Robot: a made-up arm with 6 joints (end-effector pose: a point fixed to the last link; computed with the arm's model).
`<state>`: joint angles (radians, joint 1 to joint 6).
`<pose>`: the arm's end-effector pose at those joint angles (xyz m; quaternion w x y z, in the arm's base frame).
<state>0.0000 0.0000 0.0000 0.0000 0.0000 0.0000</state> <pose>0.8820 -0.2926 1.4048 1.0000 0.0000 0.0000 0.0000</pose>
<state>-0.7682 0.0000 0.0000 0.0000 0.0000 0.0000</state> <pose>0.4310 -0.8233 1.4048 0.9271 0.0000 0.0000 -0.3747</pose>
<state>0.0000 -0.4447 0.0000 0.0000 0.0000 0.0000</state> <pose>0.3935 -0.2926 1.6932 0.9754 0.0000 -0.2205 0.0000</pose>
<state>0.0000 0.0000 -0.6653 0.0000 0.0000 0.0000</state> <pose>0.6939 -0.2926 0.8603 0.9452 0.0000 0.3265 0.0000</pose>
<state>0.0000 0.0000 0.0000 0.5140 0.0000 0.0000</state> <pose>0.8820 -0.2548 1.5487 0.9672 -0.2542 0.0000 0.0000</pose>
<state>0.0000 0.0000 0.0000 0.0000 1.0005 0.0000</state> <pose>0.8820 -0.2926 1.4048 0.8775 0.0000 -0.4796 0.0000</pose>
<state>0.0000 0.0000 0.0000 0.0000 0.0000 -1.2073</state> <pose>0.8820 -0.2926 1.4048 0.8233 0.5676 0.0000 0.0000</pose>
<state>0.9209 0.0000 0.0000 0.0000 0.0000 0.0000</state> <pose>0.7666 0.5252 1.4048 0.8959 0.0000 0.0000 0.4444</pose>
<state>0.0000 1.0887 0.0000 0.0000 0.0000 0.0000</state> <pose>1.2384 -0.2926 0.1212 0.8555 0.0000 0.5179 0.0000</pose>
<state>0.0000 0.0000 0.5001 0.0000 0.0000 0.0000</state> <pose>0.7740 -0.2926 1.8277 0.9689 0.0000 -0.2475 0.0000</pose>
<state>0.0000 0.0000 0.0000 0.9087 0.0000 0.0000</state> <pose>0.8820 -0.1799 1.6356 0.8985 -0.4389 0.0000 0.0000</pose>
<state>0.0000 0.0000 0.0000 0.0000 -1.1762 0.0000</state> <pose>0.8820 -0.2926 1.4048 0.8320 0.0000 0.5548 0.0000</pose>
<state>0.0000 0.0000 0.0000 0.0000 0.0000 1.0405</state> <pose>0.8820 -0.2926 1.4048 0.8677 -0.4971 0.0000 0.0000</pose>
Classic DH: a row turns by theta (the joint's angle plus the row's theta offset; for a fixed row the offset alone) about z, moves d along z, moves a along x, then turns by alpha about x. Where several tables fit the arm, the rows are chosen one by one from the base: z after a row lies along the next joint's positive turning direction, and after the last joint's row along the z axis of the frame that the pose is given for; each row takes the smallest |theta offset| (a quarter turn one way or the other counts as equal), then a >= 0, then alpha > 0; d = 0 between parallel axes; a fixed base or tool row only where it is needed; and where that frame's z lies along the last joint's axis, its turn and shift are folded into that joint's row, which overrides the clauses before.
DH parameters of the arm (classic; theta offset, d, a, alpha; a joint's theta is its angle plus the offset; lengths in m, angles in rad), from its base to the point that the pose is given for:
joint 1: 0 0.4686 0 -1.5708
joint 2: -1.5708 0 0.9362 3.1416
joint 3: 0 0 0 -1.5708
joint 4: 0 -0.882 0 1.5708
joint 5: 0 0.2926 0 -1.5708
joint 6: 1.5708 0 0 1.5708
tool (fixed): -1.5708 0 0 0

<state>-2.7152 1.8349 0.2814 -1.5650 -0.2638 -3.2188</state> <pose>-0.5711 -0.2575 -0.6627 0.6529 0.3474 0.4987 -0.4520</pose>
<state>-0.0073 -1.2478 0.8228 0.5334 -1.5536 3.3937</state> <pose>-1.4429 -0.2414 1.4686 0.0555 0.9321 -0.2883 0.2123</pose>
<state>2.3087 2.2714 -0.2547 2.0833 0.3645 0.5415</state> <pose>-0.2022 0.0091 -0.8524 0.7827 0.2508 0.0724 -0.5649</pose>
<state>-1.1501 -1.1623 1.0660 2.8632 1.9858 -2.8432</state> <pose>-0.3402 1.4493 1.4895 0.8614 -0.2555 0.0033 -0.4390</pose>
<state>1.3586 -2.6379 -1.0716 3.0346 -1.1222 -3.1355</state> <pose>-0.3853 -0.4071 0.5308 0.1691 0.6514 -0.7247 0.1479</pose>
